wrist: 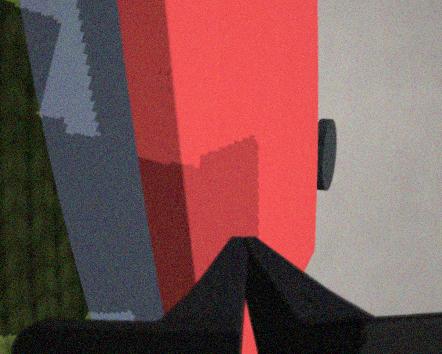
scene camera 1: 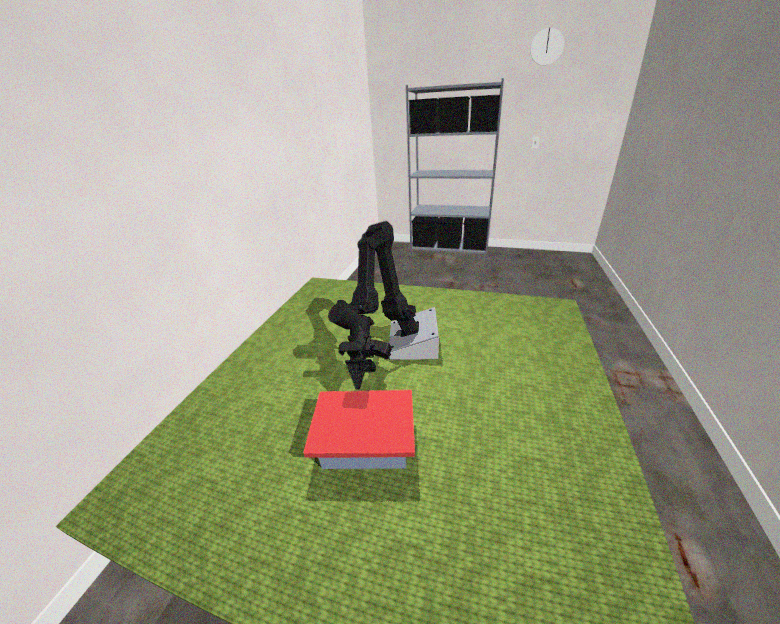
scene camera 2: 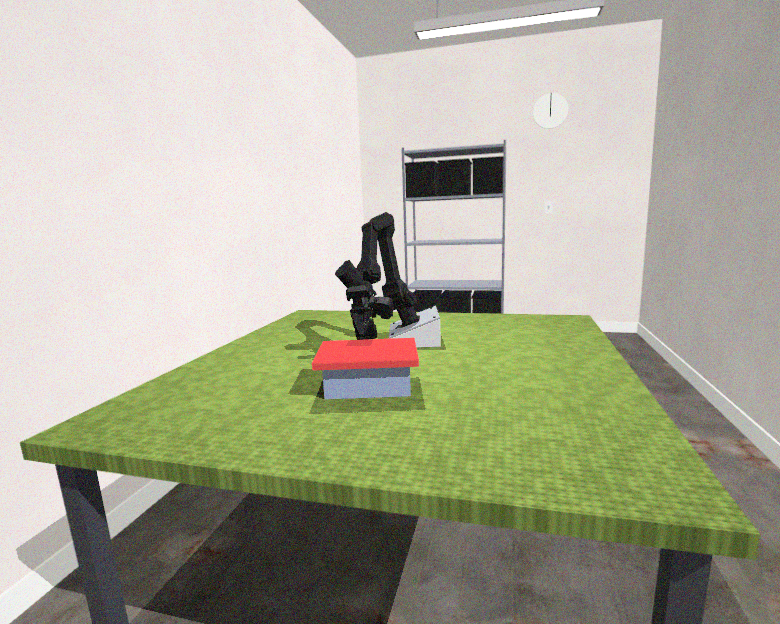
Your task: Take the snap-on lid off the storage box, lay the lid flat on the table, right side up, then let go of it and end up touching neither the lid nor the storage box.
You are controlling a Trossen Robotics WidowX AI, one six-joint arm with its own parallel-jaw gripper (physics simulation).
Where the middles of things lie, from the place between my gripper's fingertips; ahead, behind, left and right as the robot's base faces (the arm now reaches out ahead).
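Red lid [scene camera 1: 346,424], from my hand: 2 cm below, 8 cm ahead, 3 cm to the left.
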